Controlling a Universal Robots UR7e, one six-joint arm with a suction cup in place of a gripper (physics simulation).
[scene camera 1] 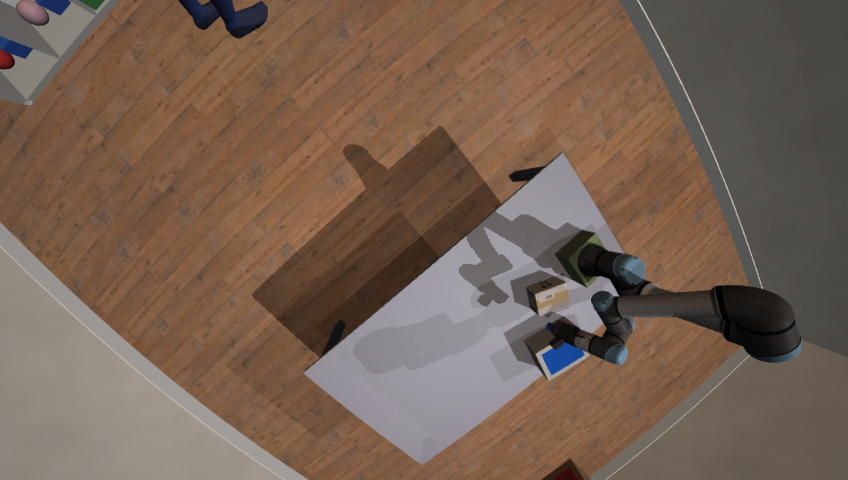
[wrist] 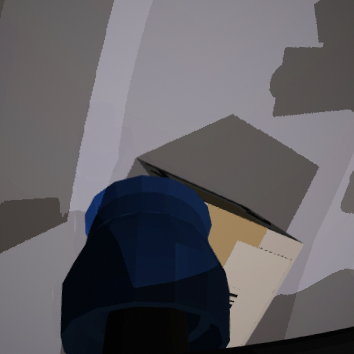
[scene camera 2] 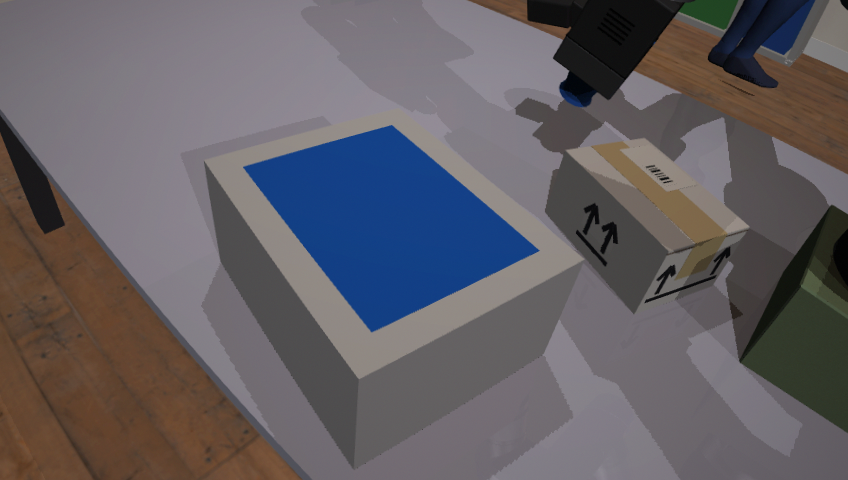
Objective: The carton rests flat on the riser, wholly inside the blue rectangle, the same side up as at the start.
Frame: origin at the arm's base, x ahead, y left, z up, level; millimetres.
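Seen in the pictures: hand, its tool point: [scene camera 1: 548, 325] [wrist: 148, 229] [scene camera 2: 575, 93]; arm's base, origin of its link: [scene camera 1: 590, 260].
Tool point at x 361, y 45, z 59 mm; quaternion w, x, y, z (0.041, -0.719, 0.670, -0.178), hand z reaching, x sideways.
Offsets run from my tool point to a thing's top centre. Level surfaces: height alone.
The carton @(dx -106, dy -28, dz -72 mm) [scene camera 1: 547, 295] [scene camera 2: 630, 220] [wrist: 240, 227], tan tape and barcode label on top, stands on the table between the riser and the green block. Its side arrows point up. The pale grey riser @(dx +44, dy +235, dz -40 mm) [scene camera 1: 542, 365] [scene camera 2: 464, 350] stands beside it, with the blue rectangle @(dx +44, dy +235, dz -40 mm) [scene camera 1: 562, 358] [scene camera 2: 386, 226] on its top; the rectangle bears nothing. My suction gripper [scene camera 1: 549, 326] [scene camera 2: 575, 92] [wrist: 148, 200], a blue cup, is tilted and hangs in the air above the table, behind the carton in scene camera 2. It is shut but holds nothing. In the wrist view it hides part of the carton.
The green block [scene camera 1: 569, 256] [scene camera 2: 797, 344] stands on the white table @(dz -160 mm) [scene camera 1: 416, 410] [scene camera 2: 148, 59] beyond the carton, under the arm's base. My arm reaches over the table's edge near the riser. A person's legs [scene camera 1: 246, 20] and a shelf unit [scene camera 1: 44, 74] are far off.
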